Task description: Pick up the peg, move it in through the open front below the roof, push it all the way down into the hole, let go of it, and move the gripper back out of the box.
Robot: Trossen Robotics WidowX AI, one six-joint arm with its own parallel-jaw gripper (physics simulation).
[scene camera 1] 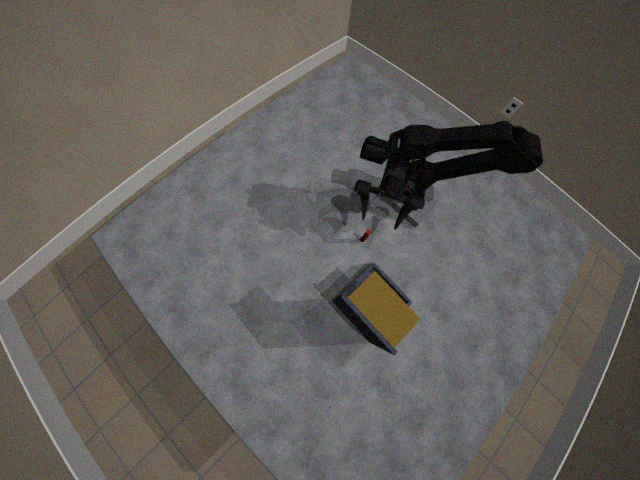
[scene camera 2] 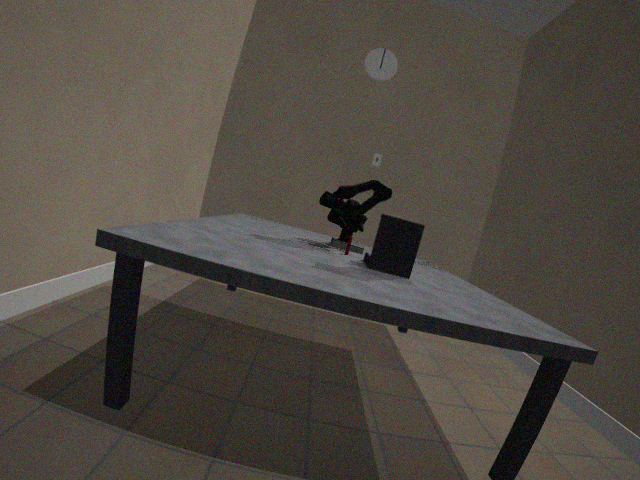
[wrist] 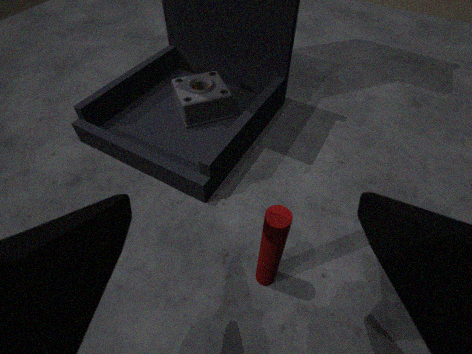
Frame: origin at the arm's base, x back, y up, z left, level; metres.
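Where they show: gripper, fingertip midpoint: (scene camera 1: 378, 224) (scene camera 2: 354, 229) (wrist: 246, 204); arm's base at its link origin: (scene camera 1: 406, 194) (scene camera 2: 344, 241).
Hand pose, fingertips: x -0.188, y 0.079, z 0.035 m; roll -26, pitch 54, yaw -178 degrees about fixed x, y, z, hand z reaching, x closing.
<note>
Each offset is from my fingertips to the centre of the thing. "pt": to the spot under its first point. Level surfaces: height alone.
A red peg {dx -0.023, dy -0.072, dz -0.006 m} (scene camera 1: 365, 235) (scene camera 2: 348, 245) (wrist: 274, 245) stands upright on the table. My gripper (scene camera 1: 379, 223) (scene camera 2: 344, 238) (wrist: 246, 204) is open and empty. In the wrist view the peg shows between and below its two black fingers, a little right of the middle. The dark box {dx -0.127, dy -0.011, dz +0.157 m} (scene camera 1: 360, 324) (scene camera 2: 395, 246) (wrist: 142, 161) stands beyond the peg, with a yellow roof {pt dx -0.162, dy +0.090, dz +0.158 m} (scene camera 1: 383, 308) in scene camera 1. In the wrist view a pale square block {dx -0.144, dy -0.088, dz +0.148 m} (wrist: 210, 111) with a round hole {pt dx -0.150, dy -0.080, dz +0.154 m} (wrist: 200, 86) sits on the box floor. The roof hides the block in scene camera 1.
The box has a low front lip and low side walls (wrist: 250, 127), with a tall back wall (wrist: 232, 37). The grey table {dy -0.112 m} (scene camera 1: 206, 289) (scene camera 2: 206, 245) (wrist: 45, 165) bears the peg and the box. Shadows of the arm and the box fall across it.
</note>
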